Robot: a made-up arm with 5 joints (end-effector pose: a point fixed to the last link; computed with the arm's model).
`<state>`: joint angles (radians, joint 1 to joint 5).
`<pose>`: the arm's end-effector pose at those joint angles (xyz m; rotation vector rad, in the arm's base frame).
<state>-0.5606 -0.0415 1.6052 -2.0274 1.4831</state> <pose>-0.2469 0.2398 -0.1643 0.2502 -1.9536 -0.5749</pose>
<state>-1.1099 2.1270 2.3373 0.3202 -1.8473</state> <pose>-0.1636 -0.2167 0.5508 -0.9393 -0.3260 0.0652</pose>
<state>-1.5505 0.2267 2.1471 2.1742 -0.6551</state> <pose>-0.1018 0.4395 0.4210 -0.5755 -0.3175 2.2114</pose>
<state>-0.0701 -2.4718 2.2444 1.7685 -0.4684</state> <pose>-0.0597 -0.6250 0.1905 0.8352 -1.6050 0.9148</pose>
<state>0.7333 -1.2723 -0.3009 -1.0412 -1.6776</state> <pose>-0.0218 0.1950 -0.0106 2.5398 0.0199 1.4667</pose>
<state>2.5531 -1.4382 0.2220 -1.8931 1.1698</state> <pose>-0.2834 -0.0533 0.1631 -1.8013 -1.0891 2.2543</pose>
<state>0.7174 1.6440 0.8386 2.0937 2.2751</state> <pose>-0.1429 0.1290 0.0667 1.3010 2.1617 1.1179</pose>
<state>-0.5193 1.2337 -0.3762 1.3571 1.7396</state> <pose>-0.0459 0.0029 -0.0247 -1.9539 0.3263 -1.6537</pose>
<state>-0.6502 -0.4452 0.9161 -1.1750 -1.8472</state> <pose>0.0018 0.3268 0.0595 -2.1825 0.8164 -1.2792</pose>
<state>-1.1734 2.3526 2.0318 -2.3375 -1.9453</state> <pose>-0.0337 -0.4524 0.1107 -0.2233 2.3224 0.3485</pose>
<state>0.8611 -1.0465 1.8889 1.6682 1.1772</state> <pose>0.0207 -0.4008 0.0037 -1.8407 1.2791 -1.6661</pose>
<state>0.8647 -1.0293 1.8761 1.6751 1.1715</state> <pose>0.0210 -0.3996 -0.0033 -1.8225 1.3055 -1.6451</pose>
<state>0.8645 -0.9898 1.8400 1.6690 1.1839</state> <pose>0.0201 -0.3899 -0.0225 -1.7765 1.3322 -1.5737</pose>
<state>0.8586 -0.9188 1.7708 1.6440 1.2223</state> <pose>0.0173 -0.3655 -0.0557 -1.6841 1.3547 -1.4358</pose>
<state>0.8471 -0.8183 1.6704 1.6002 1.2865</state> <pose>0.0119 -0.3240 -0.0946 -1.5333 1.3641 -1.2465</pose>
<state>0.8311 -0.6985 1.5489 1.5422 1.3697</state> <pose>0.0037 -0.2697 -0.1265 -1.3248 1.3556 -1.0376</pose>
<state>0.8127 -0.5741 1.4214 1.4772 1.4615</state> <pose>-0.0069 -0.2135 -0.1434 -1.0787 1.3310 -0.8420</pose>
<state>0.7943 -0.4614 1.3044 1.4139 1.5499</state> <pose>-0.0185 -0.1667 -0.1465 -0.8308 1.2980 -0.6827</pose>
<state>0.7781 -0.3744 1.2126 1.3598 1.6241</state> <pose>-0.0291 -0.1346 -0.1426 -0.6212 1.2644 -0.5704</pose>
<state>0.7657 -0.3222 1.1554 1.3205 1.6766</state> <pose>-0.0369 -0.1172 -0.1380 -0.4810 1.2362 -0.5069</pose>
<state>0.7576 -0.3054 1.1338 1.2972 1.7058</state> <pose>-0.0414 -0.1116 -0.1355 -0.4196 1.2151 -0.4861</pose>
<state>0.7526 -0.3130 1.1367 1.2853 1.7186</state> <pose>-0.0434 -0.1131 -0.1348 -0.4147 1.1992 -0.4925</pose>
